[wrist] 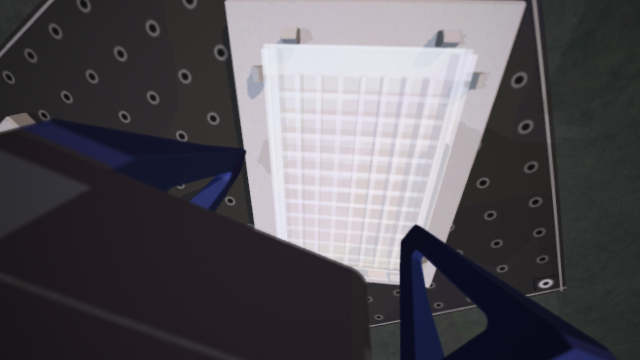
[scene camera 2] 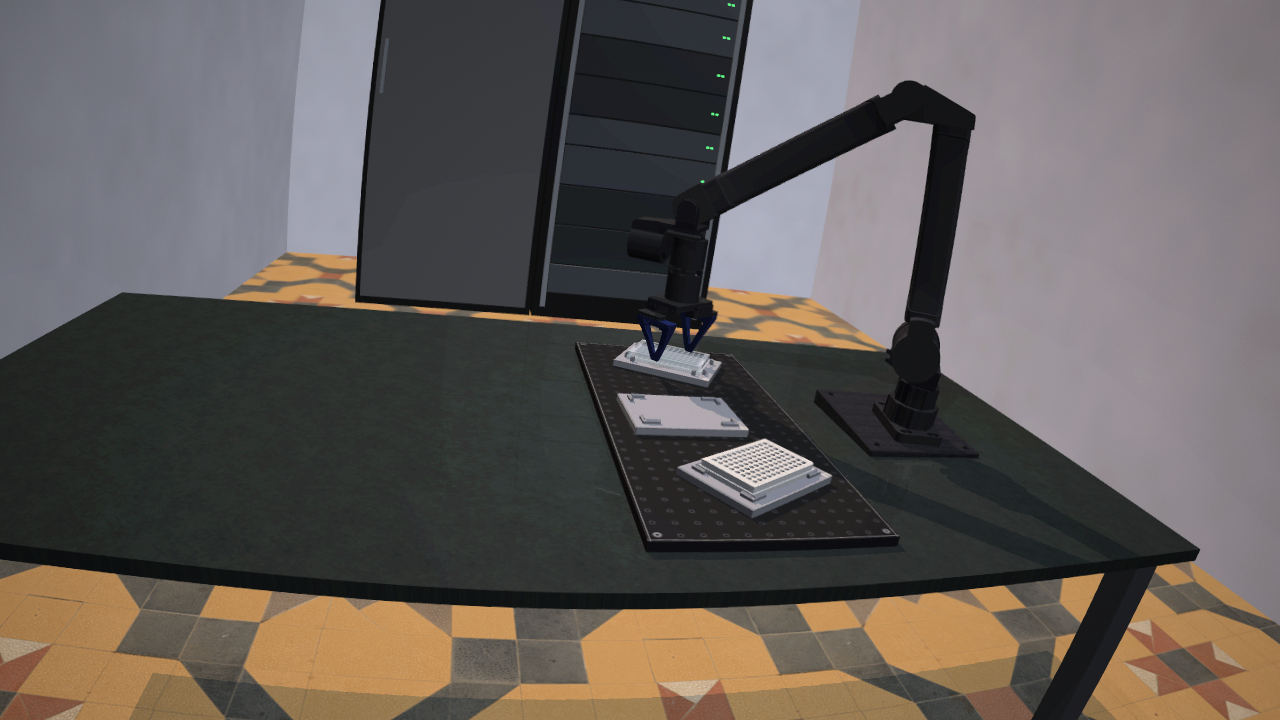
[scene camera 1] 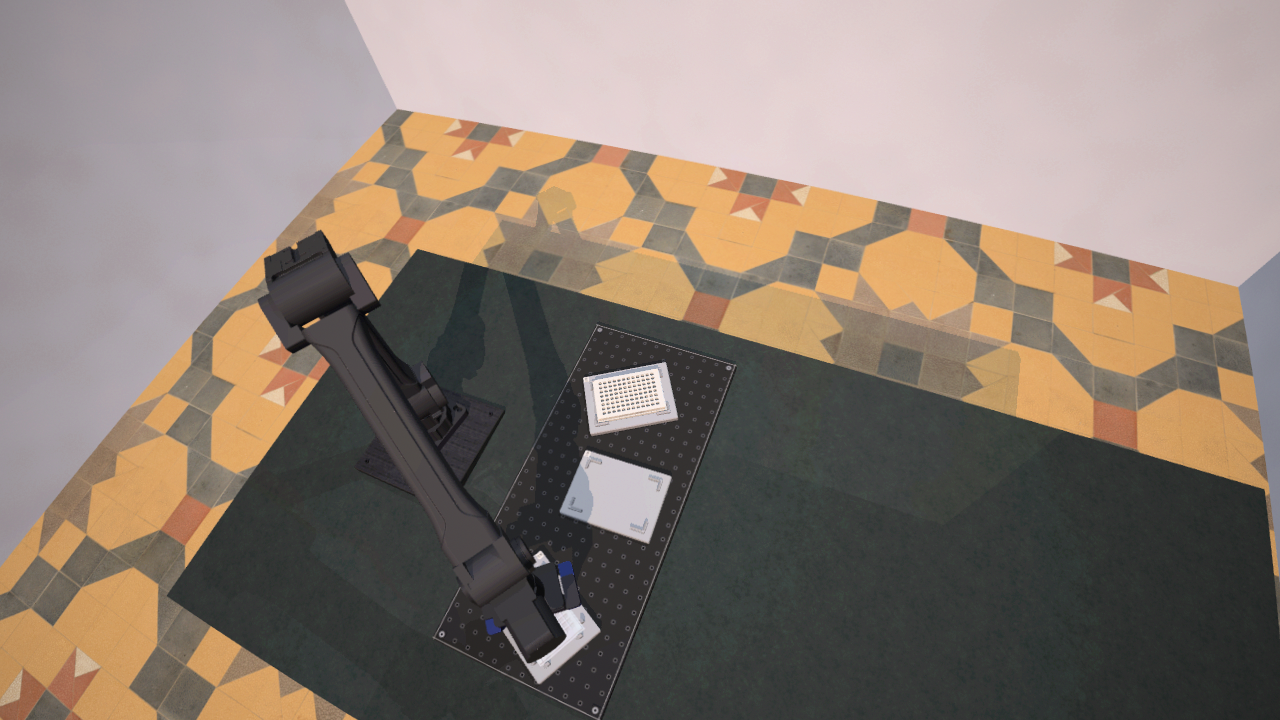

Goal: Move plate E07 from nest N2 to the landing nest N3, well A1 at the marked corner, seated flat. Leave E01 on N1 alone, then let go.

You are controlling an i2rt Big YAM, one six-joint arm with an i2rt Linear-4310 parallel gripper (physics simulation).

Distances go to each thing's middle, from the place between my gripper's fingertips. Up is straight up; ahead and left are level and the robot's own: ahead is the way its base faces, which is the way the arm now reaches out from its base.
The clear gridded plate [scene camera 2: 675,358] is 10 mm to the right of my hand and 10 mm below it.
